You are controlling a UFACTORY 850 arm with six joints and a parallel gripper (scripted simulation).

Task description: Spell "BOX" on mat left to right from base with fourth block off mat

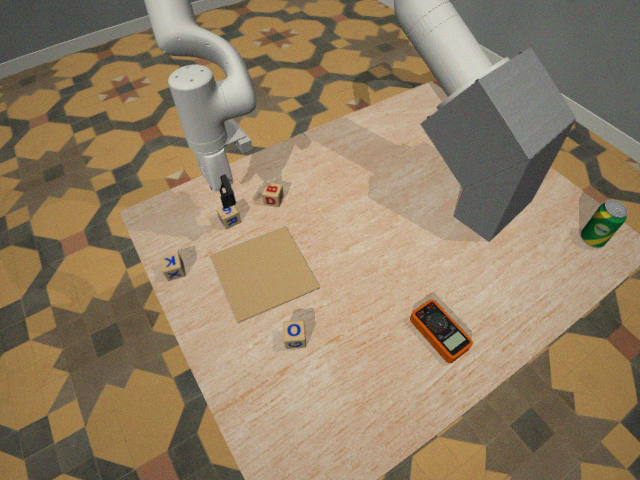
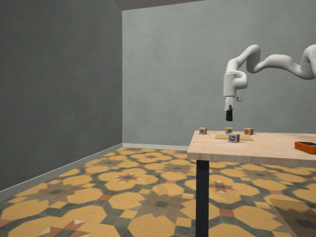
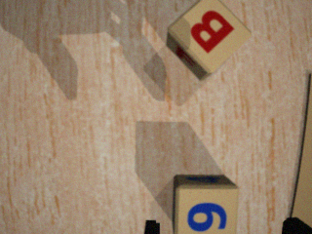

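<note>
Now: hand 19 cm short of the X block, 9 cm above it and 4 cm to the right of it. From my hand the other things lie so: B block 13 cm behind, 9 cm below, 2 cm to the left; then O block 36 cm to the left, 9 cm below, 8 cm ahead; then tan mat 18 cm to the left, 11 cm below, 3 cm ahead.
</note>
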